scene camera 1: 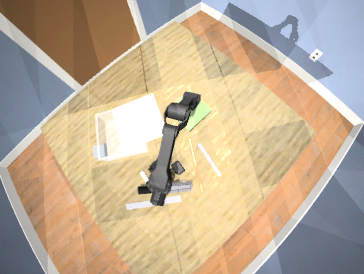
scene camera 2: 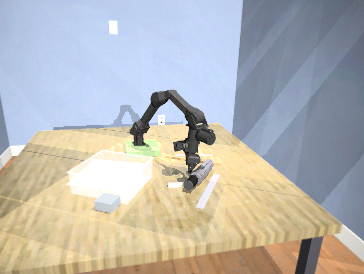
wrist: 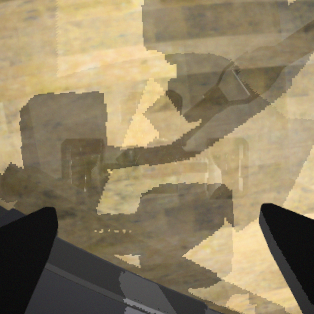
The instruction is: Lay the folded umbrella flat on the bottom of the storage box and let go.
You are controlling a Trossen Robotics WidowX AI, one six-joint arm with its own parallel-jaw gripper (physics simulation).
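Frame: origin at the arm's base, x back, y left, z down, level; millimetres.
Where they show: gripper, fingertip midpoint: point(scene camera 2: 188, 169) point(wrist: 159, 215); arm's base, link origin: point(scene camera 1: 191, 104) point(scene camera 2: 138, 143).
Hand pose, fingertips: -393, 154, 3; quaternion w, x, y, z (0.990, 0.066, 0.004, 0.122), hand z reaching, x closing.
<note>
Things, the pixels of their top centre, and the offset from my fingertips, as dx, dy, dz.
- folded umbrella, top centre: point(scene camera 2: 200, 167) point(scene camera 1: 164, 188) -56, +36, -29
- storage box, top centre: point(scene camera 2: 113, 164) point(scene camera 1: 118, 130) +7, -343, -67
- grey block, top centre: point(scene camera 2: 107, 198) point(scene camera 1: 98, 150) -159, -387, -6
- long white strip, top centre: point(scene camera 2: 209, 189) point(scene camera 1: 153, 203) -160, +36, +28
- thin wooden stick, top centre: point(scene camera 2: 192, 159) point(scene camera 1: 195, 164) +140, +78, +18
- small white piece, top centre: point(scene camera 2: 175, 183) -87, -93, +18
The folded umbrella point(scene camera 1: 183, 187) point(scene camera 2: 202, 172) point(wrist: 82, 280) is a dark grey roll with a black handle, lying on the table outside the box. In the wrist view part of it crosses the bottom left. My gripper point(scene camera 2: 190, 169) point(wrist: 159, 215) is open, its fingers wide apart with nothing held. It is low at the umbrella; in scene camera 1 the arm covers the fingertips and the umbrella's middle. The storage box point(scene camera 1: 101, 135) point(scene camera 2: 110, 187) is pale and see-through, with a bright white area over much of it, and stands to one side of the umbrella.
A grey block point(scene camera 1: 100, 151) point(scene camera 2: 107, 203) is beside the box. A long white strip point(scene camera 1: 153, 202) point(scene camera 2: 208, 192) lies near the umbrella, another white strip point(scene camera 1: 209, 159) and a thin wooden stick point(scene camera 1: 195, 162) farther off. A small white piece point(scene camera 2: 175, 185) is near the handle. The arm's base stands on a green pad point(scene camera 1: 200, 116) point(scene camera 2: 150, 148).
</note>
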